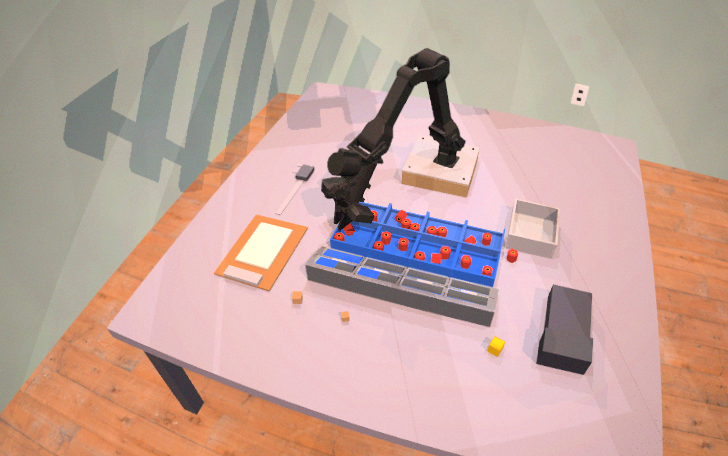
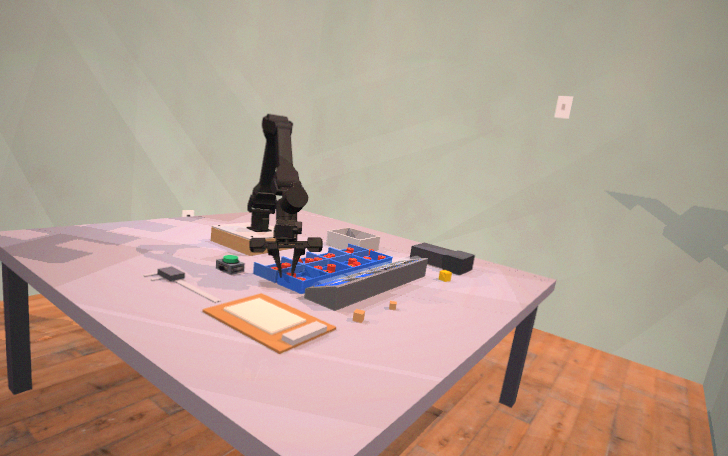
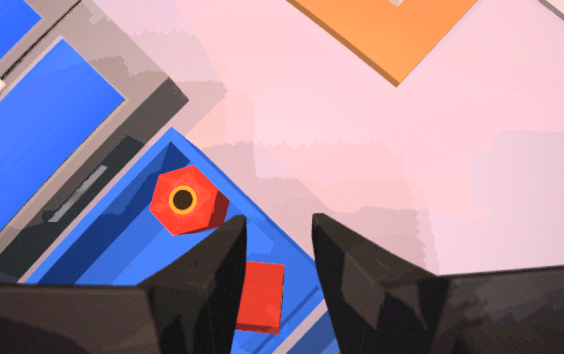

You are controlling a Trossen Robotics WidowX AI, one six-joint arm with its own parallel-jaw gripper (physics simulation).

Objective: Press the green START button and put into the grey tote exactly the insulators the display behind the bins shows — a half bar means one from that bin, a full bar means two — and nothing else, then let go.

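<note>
The START button [image 2: 230, 259] is green on a dark box left of the bins. The display [image 1: 400, 295] [image 2: 376, 284] shows a full blue bar over a half bar in its leftmost cell, and a lower half bar in the cell beside it. My gripper [image 1: 342, 224] [image 2: 286, 274] [image 3: 279, 225] is open, fingers moderately apart, over the front-left bin of the blue bins [image 1: 397, 257] [image 3: 200, 155]. A tipped red insulator [image 3: 262, 297] lies there, partly hidden behind the left finger, apart from the right one. An upright insulator [image 1: 339, 236] [image 3: 185, 215] stands in the corner. The grey tote [image 1: 530, 245] [image 2: 349, 240] looks empty.
A loose red insulator [image 1: 512, 255] stands on the table beside the tote. A black block [image 1: 566, 327] [image 2: 440, 257], a yellow cube [image 1: 495, 346] [image 2: 444, 275] and two small orange cubes lie around the display. An orange clipboard [image 1: 225, 268] [image 2: 268, 346] lies left of it.
</note>
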